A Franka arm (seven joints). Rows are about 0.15 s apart.
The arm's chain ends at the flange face. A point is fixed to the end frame.
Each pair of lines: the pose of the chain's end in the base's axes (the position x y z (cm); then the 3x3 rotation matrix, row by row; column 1 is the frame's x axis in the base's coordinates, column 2 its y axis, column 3 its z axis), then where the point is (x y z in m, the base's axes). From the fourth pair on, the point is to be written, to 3 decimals.
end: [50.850, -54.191, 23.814], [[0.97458, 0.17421, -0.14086], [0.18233, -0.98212, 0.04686], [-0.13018, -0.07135, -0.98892]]
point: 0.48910 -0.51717 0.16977
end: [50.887, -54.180, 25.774], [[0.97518, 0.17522, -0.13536], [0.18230, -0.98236, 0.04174], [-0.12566, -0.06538, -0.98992]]
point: 0.48983 -0.51742 0.18914
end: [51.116, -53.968, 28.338], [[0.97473, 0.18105, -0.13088], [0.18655, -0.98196, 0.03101], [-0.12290, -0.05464, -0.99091]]
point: 0.49231 -0.51610 0.21445
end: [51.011, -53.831, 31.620], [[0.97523, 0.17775, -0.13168], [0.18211, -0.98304, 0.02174], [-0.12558, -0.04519, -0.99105]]
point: 0.491 -0.515 0.247
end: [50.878, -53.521, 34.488], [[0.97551, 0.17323, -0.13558], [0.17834, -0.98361, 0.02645], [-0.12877, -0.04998, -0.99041]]
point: 0.490 -0.512 0.276
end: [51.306, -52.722, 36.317], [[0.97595, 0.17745, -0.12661], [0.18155, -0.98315, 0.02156], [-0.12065, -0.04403, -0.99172]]
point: 0.495 -0.504 0.294
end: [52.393, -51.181, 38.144], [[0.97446, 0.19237, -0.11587], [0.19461, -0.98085, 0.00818], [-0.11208, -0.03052, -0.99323]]
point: 0.506 -0.490 0.312
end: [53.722, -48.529, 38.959], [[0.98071, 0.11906, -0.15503], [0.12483, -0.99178, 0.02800], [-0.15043, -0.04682, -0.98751]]
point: 0.518 -0.461 0.321
